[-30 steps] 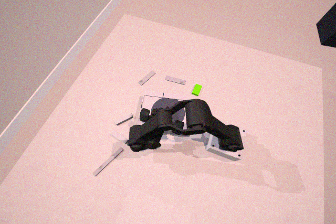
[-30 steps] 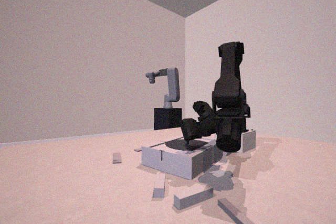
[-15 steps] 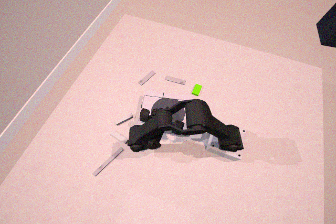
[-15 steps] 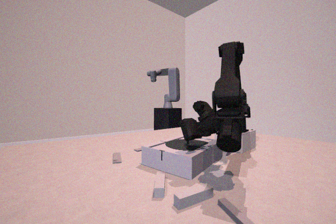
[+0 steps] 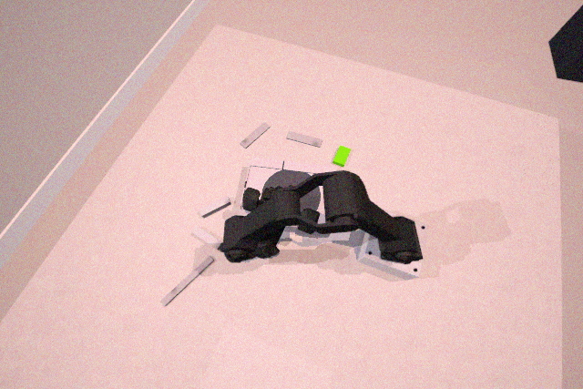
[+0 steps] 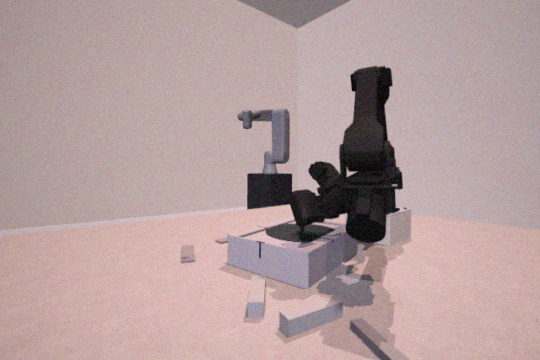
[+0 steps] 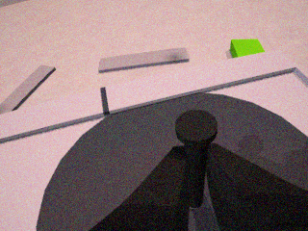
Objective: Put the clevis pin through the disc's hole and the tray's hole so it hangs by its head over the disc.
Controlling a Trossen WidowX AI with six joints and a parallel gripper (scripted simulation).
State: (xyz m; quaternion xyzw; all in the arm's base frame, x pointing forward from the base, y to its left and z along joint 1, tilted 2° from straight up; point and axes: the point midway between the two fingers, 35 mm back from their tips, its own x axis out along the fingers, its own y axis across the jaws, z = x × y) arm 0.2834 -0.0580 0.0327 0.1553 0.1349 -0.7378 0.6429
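Right now the steel pin is 1 cm below my gripper tip. Round my gripper tip: green block (12 cm behind, 18 cm to the right, 8 cm below); then rimmed tray (1 cm ahead, 5 cm below); then dark disc (3 cm below).
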